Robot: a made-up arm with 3 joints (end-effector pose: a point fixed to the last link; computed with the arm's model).
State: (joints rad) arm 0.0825 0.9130 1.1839
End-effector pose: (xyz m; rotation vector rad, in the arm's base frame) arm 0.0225 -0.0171 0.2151 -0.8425 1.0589 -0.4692
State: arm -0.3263 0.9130 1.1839
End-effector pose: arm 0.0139 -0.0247 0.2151 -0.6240 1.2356 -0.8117
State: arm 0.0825 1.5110 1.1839
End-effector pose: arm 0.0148 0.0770 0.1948 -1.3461 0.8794 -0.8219
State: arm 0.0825 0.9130 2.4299
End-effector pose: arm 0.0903 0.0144 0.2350 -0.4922 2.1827 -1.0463
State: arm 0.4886 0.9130 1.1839
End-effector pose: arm 0.0275 -0.0068 0.2151 -1.0279 0.8582 -0.1263
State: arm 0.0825 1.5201 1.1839
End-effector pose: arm 0.0147 0.0783 0.1941 -1.3536 0.8761 -0.8272
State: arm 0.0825 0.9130 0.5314
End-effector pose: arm 0.0174 -0.0507 0.1895 -0.9091 0.4558 -0.1672
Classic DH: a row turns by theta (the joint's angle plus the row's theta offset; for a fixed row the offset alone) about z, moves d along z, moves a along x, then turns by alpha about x. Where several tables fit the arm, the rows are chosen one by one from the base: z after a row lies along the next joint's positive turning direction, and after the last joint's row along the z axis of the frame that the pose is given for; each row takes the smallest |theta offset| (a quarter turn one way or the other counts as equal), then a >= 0, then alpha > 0; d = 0 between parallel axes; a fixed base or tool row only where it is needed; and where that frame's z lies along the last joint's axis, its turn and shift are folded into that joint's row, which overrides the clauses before.
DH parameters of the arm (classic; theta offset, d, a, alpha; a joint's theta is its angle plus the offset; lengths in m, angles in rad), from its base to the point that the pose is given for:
joint 1: -1.5708 0.0518 0.0045 1.5708
joint 2: 1.5708 -0.0788 0.0559 -1.5708
joint 3: -1.5708 -0.138 0.0519 -1.5708
tool (fixed): 3.1416 -0.0412 0 0

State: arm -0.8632 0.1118 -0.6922
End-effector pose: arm -0.0661 -0.1422 0.0583 -0.3974 -0.5993 -0.7882
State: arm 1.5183 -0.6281 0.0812
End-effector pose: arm 0.1284 0.0170 -0.0139 0.4429 0.5397 1.4884
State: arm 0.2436 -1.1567 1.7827
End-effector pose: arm 0.0879 -0.1488 -0.0281 0.6414 1.6863 1.1907
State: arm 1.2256 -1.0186 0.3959
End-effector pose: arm 0.1078 -0.0228 -0.0458 0.6654 0.9456 1.2993
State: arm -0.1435 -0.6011 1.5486
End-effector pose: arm 0.0105 -0.1821 0.0619 0.5778 1.4524 0.3514
